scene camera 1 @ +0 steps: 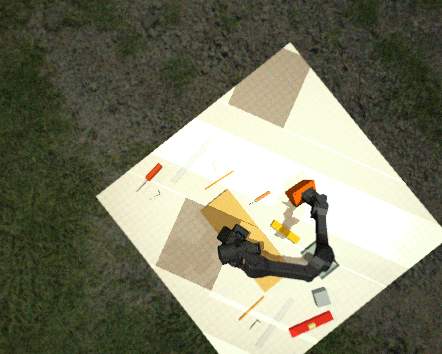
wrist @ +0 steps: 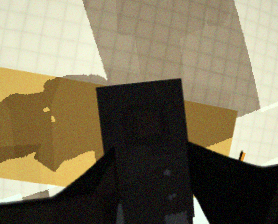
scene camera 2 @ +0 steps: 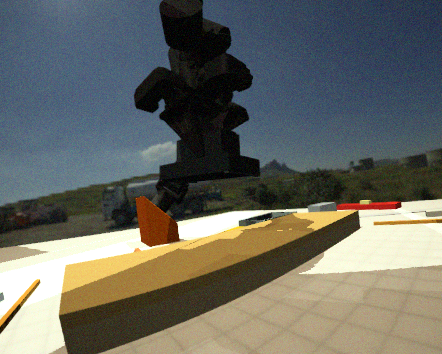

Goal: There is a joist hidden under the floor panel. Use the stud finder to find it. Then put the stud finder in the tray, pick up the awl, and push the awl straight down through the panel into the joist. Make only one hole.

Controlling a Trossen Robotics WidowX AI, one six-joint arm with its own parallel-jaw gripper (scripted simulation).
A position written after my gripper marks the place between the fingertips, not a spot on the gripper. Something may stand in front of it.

I see my gripper [scene camera 2: 212, 158] and a stud finder [scene camera 2: 222, 159].
The stud finder also shows in the wrist view [wrist: 146, 123]. My gripper shows as well in the wrist view [wrist: 146, 146].
